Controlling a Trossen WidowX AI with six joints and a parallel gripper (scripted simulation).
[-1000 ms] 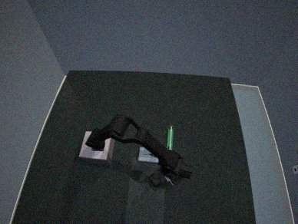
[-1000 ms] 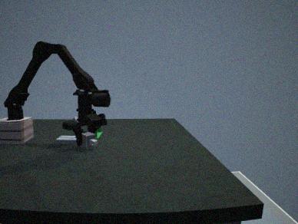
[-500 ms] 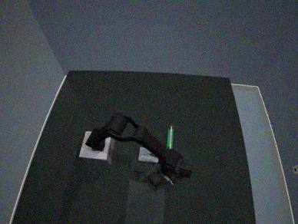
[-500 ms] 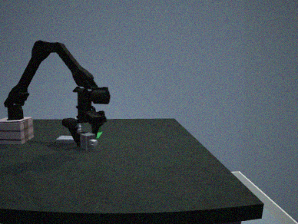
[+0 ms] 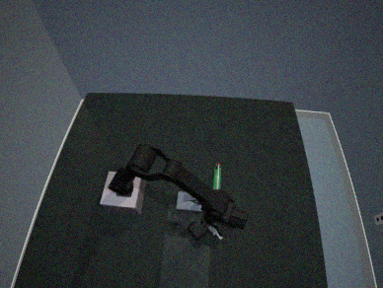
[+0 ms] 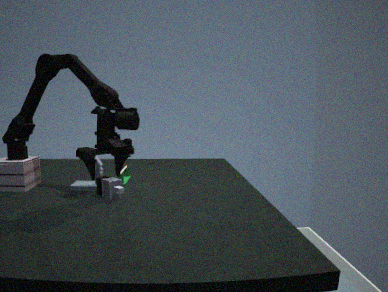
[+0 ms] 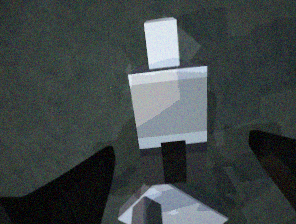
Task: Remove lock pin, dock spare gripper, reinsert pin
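My gripper tip is now 2 cm short of the spare gripper, 1 cm to the left of it and 3 cm above it. Also, from my gripper tip: grey mount socket: 7 cm behind, 10 cm to the left; then green rest: 4 cm ahead, 21 cm to the left, 3 cm below.
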